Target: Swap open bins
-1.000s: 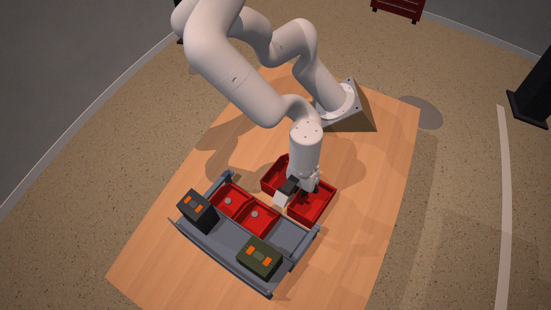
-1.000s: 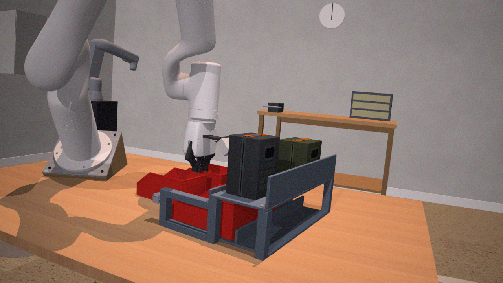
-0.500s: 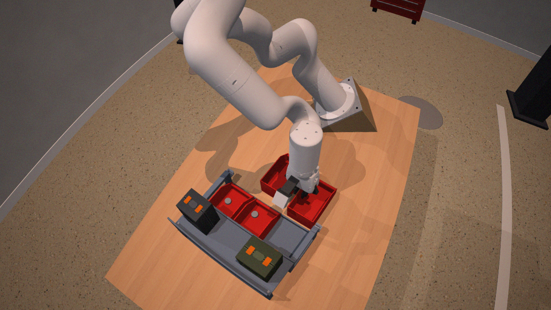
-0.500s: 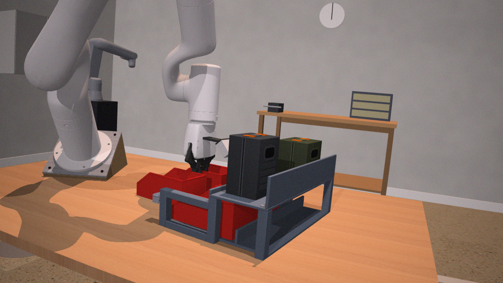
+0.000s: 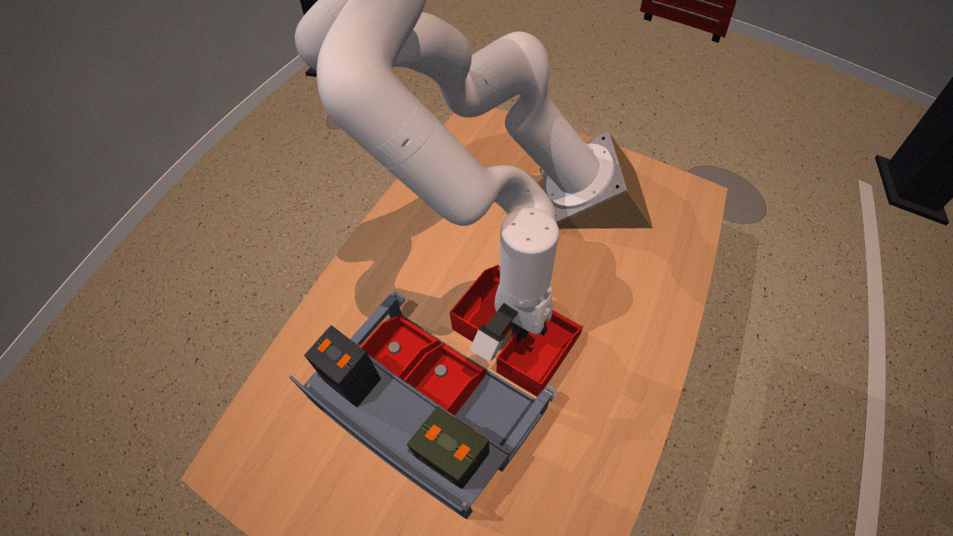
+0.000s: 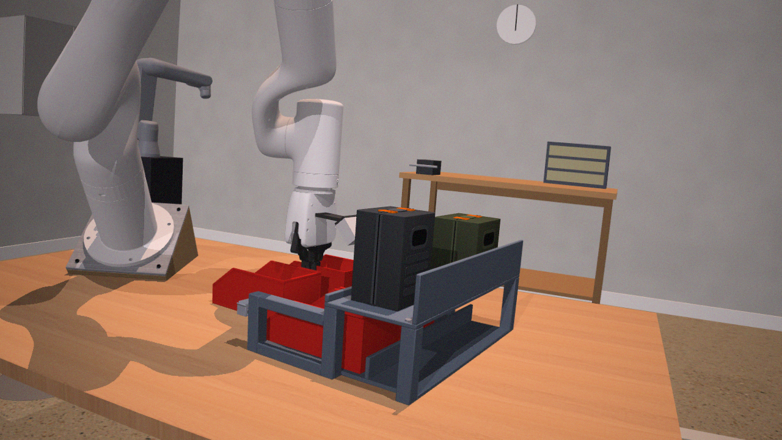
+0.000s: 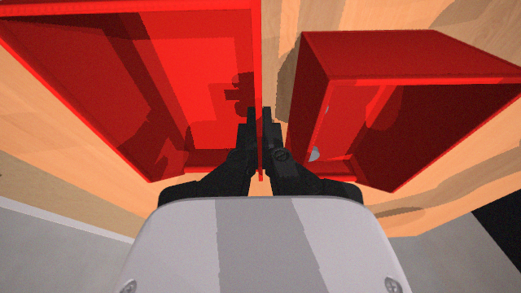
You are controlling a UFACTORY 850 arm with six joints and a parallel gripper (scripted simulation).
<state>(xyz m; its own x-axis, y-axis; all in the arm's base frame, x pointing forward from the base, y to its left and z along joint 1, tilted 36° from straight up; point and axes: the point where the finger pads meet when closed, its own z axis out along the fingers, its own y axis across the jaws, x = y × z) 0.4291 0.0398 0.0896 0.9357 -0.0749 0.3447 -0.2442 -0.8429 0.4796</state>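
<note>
Right now the shelf front lip is 9 cm to the right of my hand, 7 cm ahead of it and 5 cm below it. From my hand the other things lie so: grey back panel 33 cm ahead, 15 cm to the right, 7 cm above; then black case 25 cm to the right, 23 cm ahead, 10 cm above; then green case 29 cm ahead, 9 cm above, 2 cm to the right.
</note>
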